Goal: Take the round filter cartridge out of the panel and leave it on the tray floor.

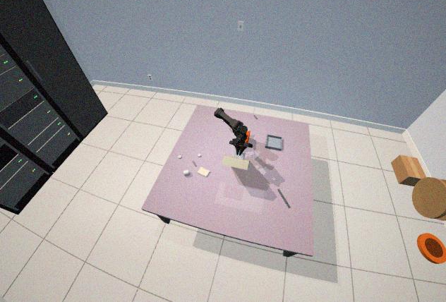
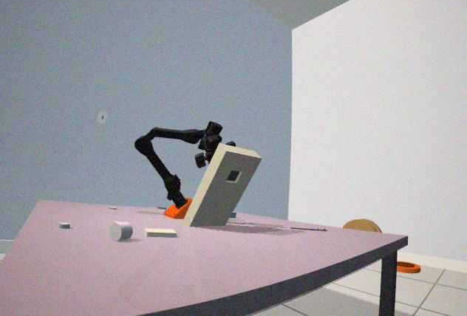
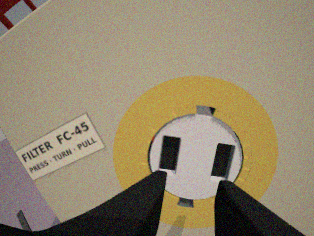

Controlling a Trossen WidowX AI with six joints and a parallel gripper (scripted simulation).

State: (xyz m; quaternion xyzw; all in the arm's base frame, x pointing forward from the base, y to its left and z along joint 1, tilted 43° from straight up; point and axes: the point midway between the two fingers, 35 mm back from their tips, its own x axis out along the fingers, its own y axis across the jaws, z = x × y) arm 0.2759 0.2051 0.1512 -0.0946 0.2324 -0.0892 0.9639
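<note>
My gripper tip is now 3 cm short of the grey round filter cartridge and 3 cm above it. Also, from my gripper tip: grey tray 44 cm behind, 25 cm below, 22 cm to the left; flat beige block 26 cm to the right, 25 cm below, 11 cm ahead; beige service panel 10 cm below, 1 cm behind.
</note>
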